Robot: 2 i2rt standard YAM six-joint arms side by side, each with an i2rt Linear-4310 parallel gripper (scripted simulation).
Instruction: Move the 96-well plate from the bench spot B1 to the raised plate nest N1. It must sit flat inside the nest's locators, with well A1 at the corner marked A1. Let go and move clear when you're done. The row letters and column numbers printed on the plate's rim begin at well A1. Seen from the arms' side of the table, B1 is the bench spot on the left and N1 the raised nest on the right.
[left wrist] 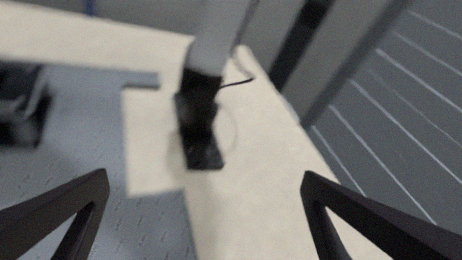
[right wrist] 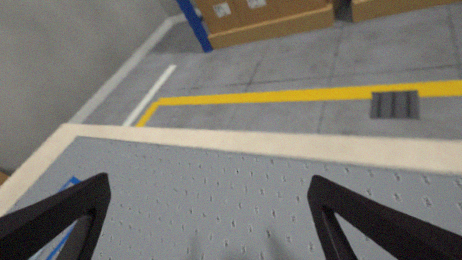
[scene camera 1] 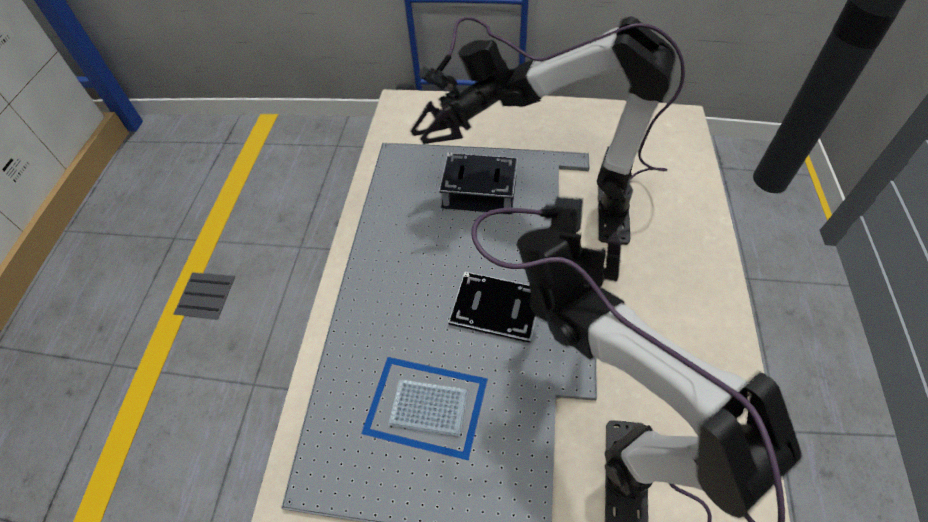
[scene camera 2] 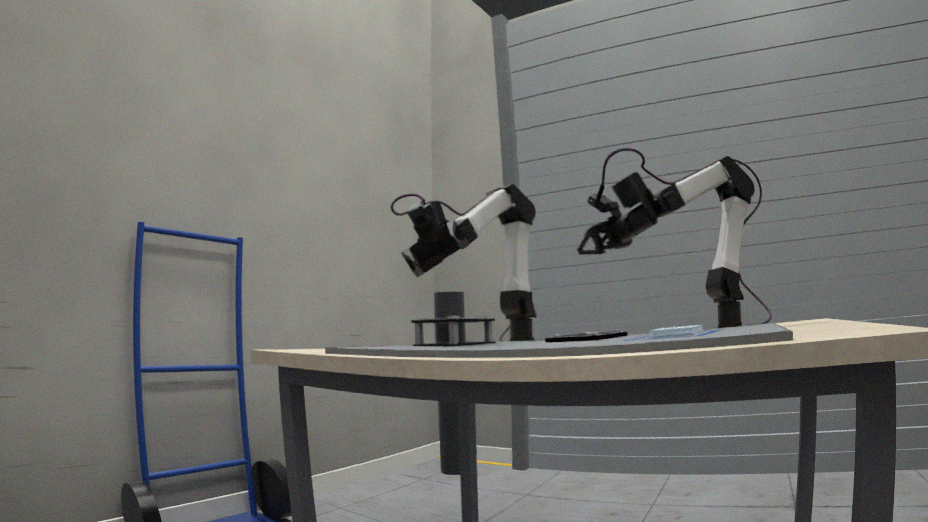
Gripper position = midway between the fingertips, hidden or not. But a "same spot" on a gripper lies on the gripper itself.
My right gripper shows in the right wrist view, in scene camera 1 and in scene camera 2 (435, 252); in the left wrist view it is out of frame. The same spot on my right gripper: (right wrist: 383, 225) is (scene camera 1: 424, 115).
